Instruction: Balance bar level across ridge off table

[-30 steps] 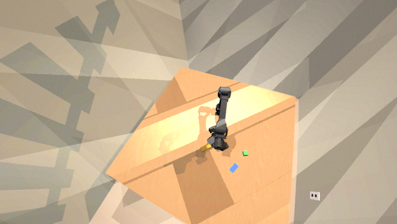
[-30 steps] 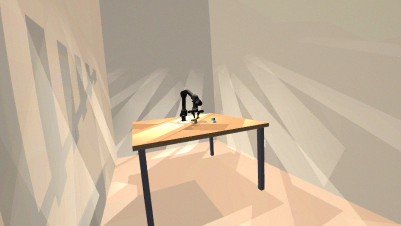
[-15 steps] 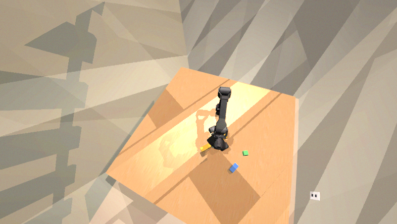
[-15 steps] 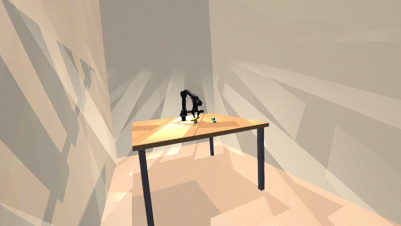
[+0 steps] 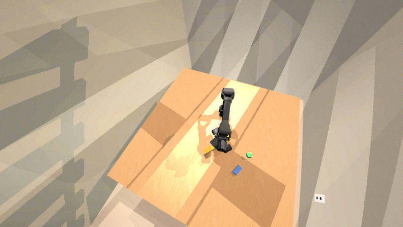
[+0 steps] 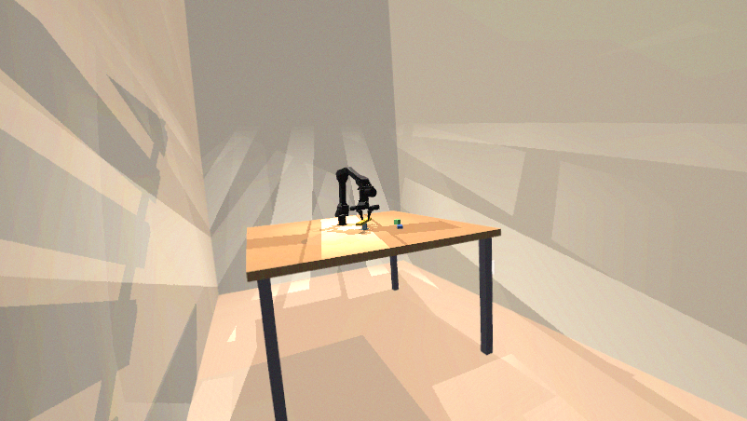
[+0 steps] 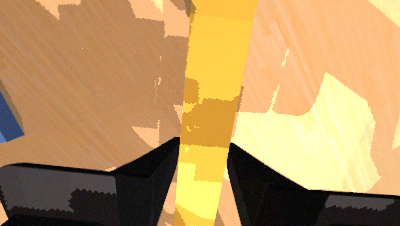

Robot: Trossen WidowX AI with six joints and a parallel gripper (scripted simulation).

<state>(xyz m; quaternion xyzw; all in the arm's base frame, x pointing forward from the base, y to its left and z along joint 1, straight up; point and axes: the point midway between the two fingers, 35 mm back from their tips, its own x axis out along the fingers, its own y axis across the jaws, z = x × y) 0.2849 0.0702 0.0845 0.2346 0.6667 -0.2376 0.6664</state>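
The yellow bar is 20 mm to the right of my gripper tip and 20 mm ahead of it. The rest, counted from my gripper tip: green cube: 230 mm to the left, 30 mm below; then flat blue block: 180 mm to the left, 130 mm ahead, 40 mm below.
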